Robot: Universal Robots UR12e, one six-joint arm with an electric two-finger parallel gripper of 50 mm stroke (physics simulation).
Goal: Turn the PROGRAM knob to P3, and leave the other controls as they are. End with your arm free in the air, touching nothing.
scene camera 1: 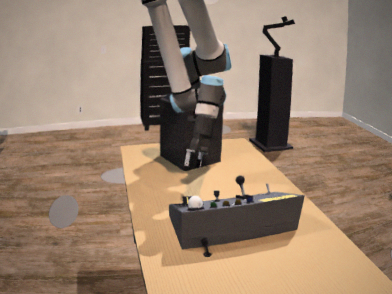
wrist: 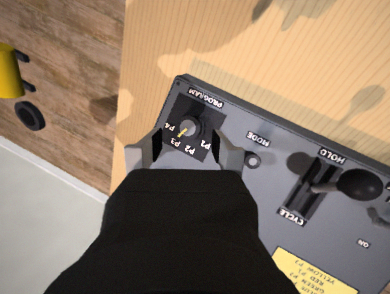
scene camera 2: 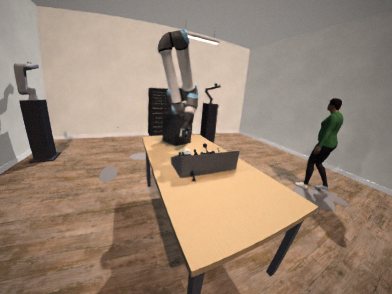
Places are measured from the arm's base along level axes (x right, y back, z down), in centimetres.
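Pixels of known places: gripper, between the fingertips: (scene camera 1: 192, 166) (wrist: 187, 139) (scene camera 2: 183, 137).
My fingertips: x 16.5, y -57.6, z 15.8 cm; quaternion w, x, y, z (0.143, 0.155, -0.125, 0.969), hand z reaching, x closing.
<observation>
Behind a point stands the place of what it marks.
The PROGRAM knob (wrist: 189, 126) @[x 19.2, y -61.8, z 26.8 cm] is a round grey knob on a black plate, at the far-left corner of the control panel (scene camera 1: 240, 225) @[x 5.3, y -83.3, z 30.6 cm] (scene camera 2: 210, 164) @[x 4.3, y -83.4, z 30.5 cm] (wrist: 260, 200) @[x 2.1, y -70.5, z 27.2 cm] in the wrist view. Its yellow pointer mark (wrist: 182, 132) @[x 20.0, y -63.1, z 26.2 cm] points at the P3 label (wrist: 175, 142) @[x 21.3, y -66.9, z 27.9 cm], between the P4 label (wrist: 170, 127) @[x 23.3, y -64.7, z 28.8 cm] and the P2 label (wrist: 189, 150) @[x 18.1, y -67.2, z 27.9 cm]. My gripper (scene camera 1: 194, 161) @[x 16.5, y -57.6, z 15.8 cm] (scene camera 2: 185, 134) @[x 16.5, y -57.6, z 15.8 cm] (wrist: 187, 139) @[x 16.5, y -57.6, z 15.8 cm] is open and empty. It hangs in the air above and behind the panel in scene camera 1, clear of the knob and touching nothing.
On the panel stand the MODE knob (scene camera 1: 216, 193) @[x 8.0, y -63.9, z 26.0 cm] (wrist: 253, 161) @[x 7.4, y -62.4, z 25.5 cm], the HOLD/CYCLE lever (scene camera 1: 240, 180) @[x -4.2, y -60.3, z 23.5 cm] (wrist: 360, 185) @[x -3.8, y -58.0, z 22.6 cm], a white dome (scene camera 1: 195, 202) @[x 22.1, y -79.6, z 19.5 cm] (scene camera 2: 187, 151) @[x 22.3, y -79.6, z 19.6 cm] and coloured buttons. A small black lever (scene camera 1: 205, 246) @[x 19.9, y -85.9, z 35.6 cm] (scene camera 2: 193, 175) @[x 19.5, y -85.9, z 35.6 cm] sticks out at its front. A person (scene camera 2: 329, 131) stands right of the table (scene camera 2: 225, 215) @[x 20.2, y -124.1, z 38.7 cm].
</observation>
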